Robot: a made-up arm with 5 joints. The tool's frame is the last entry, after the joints.
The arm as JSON. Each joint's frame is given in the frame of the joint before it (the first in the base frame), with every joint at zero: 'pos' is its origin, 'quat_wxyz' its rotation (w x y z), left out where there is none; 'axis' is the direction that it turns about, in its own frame. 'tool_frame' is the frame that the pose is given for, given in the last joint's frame.
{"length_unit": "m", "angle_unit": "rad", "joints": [
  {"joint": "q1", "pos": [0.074, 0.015, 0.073], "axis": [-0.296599, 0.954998, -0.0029]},
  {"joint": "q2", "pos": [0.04, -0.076, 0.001], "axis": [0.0, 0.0, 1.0]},
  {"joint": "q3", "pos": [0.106, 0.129, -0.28], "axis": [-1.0, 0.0, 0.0]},
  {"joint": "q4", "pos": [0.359, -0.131, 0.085], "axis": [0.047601, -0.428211, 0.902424]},
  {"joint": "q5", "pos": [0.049, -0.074, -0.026], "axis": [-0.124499, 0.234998, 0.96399]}
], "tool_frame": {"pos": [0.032, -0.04, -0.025], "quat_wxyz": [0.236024, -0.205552, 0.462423, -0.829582]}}
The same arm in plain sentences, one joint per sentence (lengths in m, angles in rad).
The arm has five revolute joints in a row. What follows holds with every joint at zero, and every direction is one of the base frame's.
The first joint is mounted 0.0740 m along +x and 0.0150 m along +y and 0.0730 m along +z from the base frame's origin and rotates about the direction (-0.296599, 0.954998, -0.0029).
The second joint is mounted 0.0400 m along +x and 0.0760 m along -y and 0.0010 m along +z from the first joint and rotates about +z.
The third joint is mounted 0.1060 m along +x and 0.1290 m along +y and 0.2800 m along -z from the second joint and rotates about -x.
The fourth joint is mounted 0.3590 m along +x and 0.1310 m along -y and 0.0850 m along +z from the third joint and rotates about the direction (0.047601, -0.428211, 0.902424).
The fifth joint is mounted 0.0490 m along +x and 0.0740 m along -y and 0.0260 m along -z from the fourth joint and rotates about the direction (-0.124499, 0.234998, 0.96399).
The tool frame, which is the frame that the pose is given for, is mounted 0.0320 m along +x and 0.0400 m along -y and 0.0250 m along -z from the fifth joint; its axes are the base frame's turned by roll -1.0569, pitch -0.1231 and yaw -2.5153 rad (as in URDF: about the fixed x, then y, then z).

